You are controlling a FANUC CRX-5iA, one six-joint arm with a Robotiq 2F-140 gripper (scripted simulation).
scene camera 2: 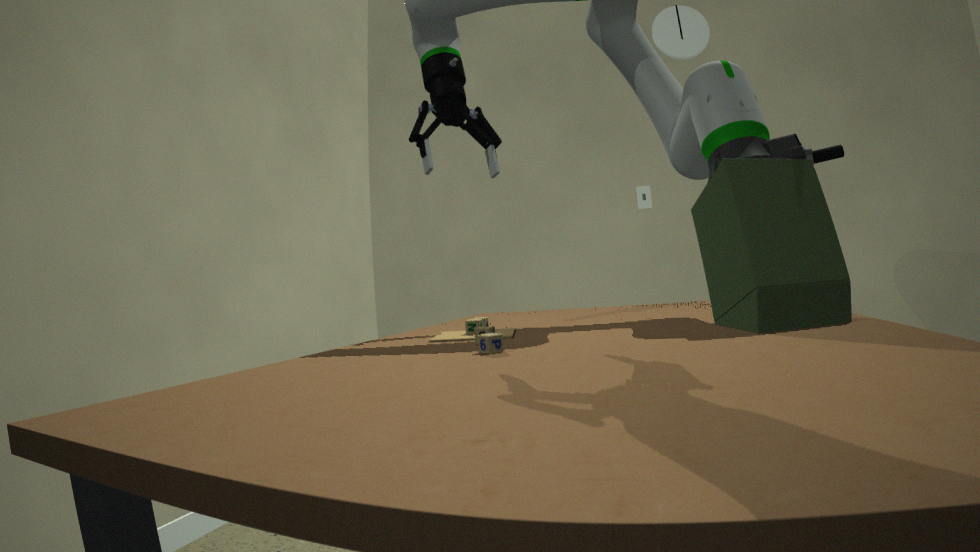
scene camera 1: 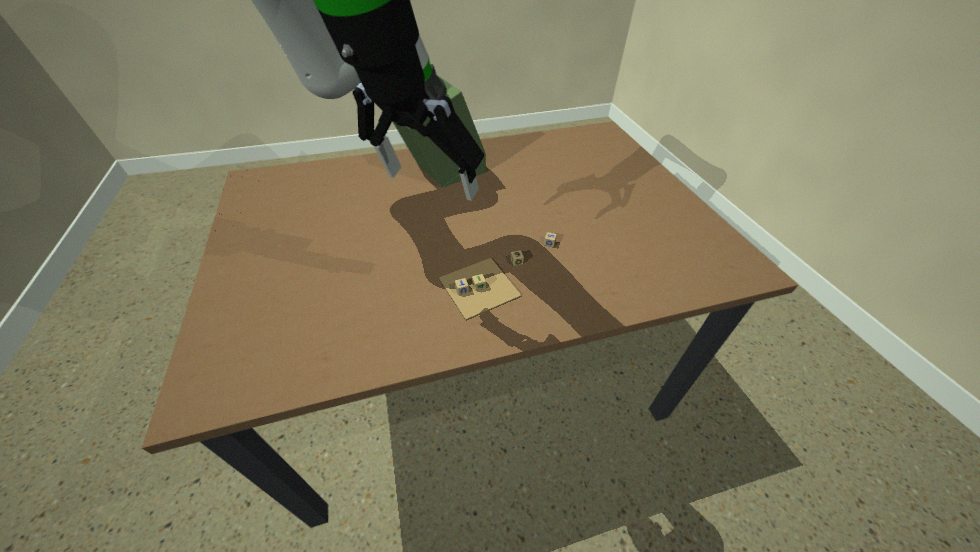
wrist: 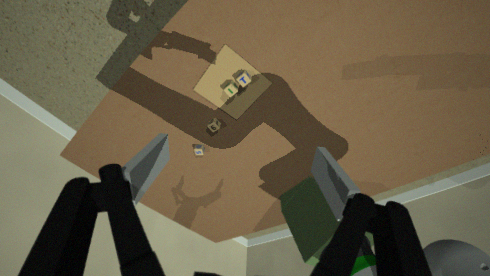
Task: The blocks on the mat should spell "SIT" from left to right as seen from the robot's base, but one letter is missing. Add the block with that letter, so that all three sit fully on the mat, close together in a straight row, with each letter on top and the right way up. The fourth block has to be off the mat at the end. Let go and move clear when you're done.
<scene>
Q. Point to a mat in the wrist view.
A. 226, 66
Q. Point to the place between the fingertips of my gripper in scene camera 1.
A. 433, 182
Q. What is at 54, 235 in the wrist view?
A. My gripper.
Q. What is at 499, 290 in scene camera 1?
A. A mat.
</scene>
